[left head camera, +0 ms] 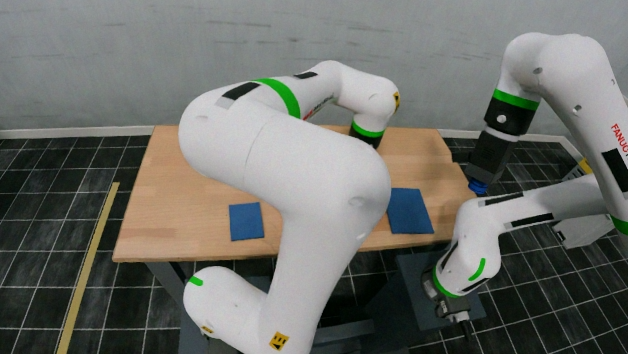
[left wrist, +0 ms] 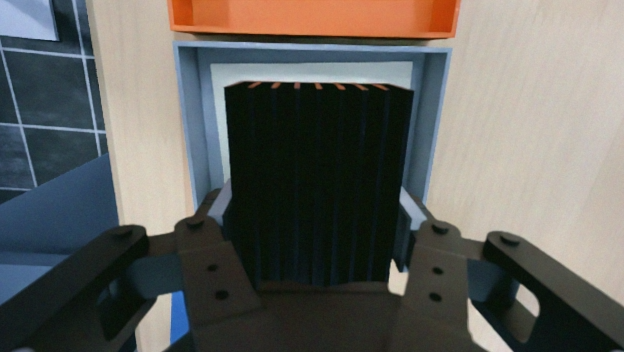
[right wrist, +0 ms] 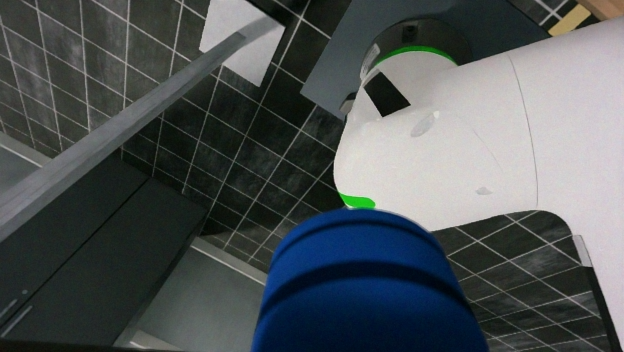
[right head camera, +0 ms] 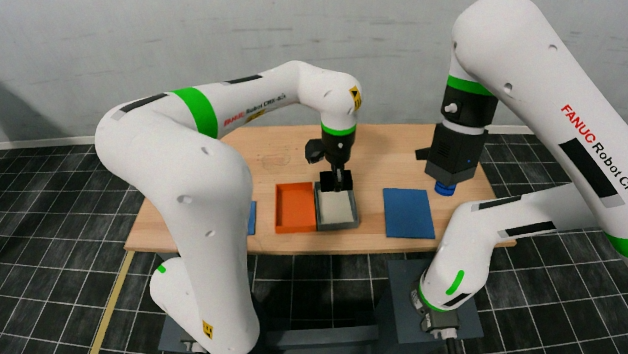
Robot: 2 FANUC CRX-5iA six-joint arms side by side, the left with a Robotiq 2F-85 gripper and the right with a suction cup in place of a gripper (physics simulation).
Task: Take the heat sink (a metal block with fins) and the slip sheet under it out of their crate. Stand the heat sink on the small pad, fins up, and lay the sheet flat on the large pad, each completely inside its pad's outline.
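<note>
The black heat sink (right head camera: 327,182) (left wrist: 320,140) is between the fingers of my left gripper (right head camera: 338,184) (left wrist: 316,210), which is shut on its two sides. Its finned face is toward the left wrist camera, and it hangs above the grey crate (right head camera: 356,212) (left wrist: 434,125). The pale slip sheet (right head camera: 336,209) (left wrist: 310,71) lies flat in that crate, partly hidden by the heat sink. My right suction cup (left head camera: 478,187) (right head camera: 445,188) (right wrist: 370,290) carries nothing, high at the right. The small blue pad (left head camera: 246,221) (right head camera: 252,217) and the large blue pad (left head camera: 410,211) (right head camera: 408,213) (left wrist: 178,317) are bare.
An orange crate (right head camera: 295,207) (left wrist: 315,17) stands directly beside the grey crate, on its left in the right head view. Both stand on the wooden table (left head camera: 165,200) (right head camera: 385,150) between the two pads. The left arm hides both crates in the left head view.
</note>
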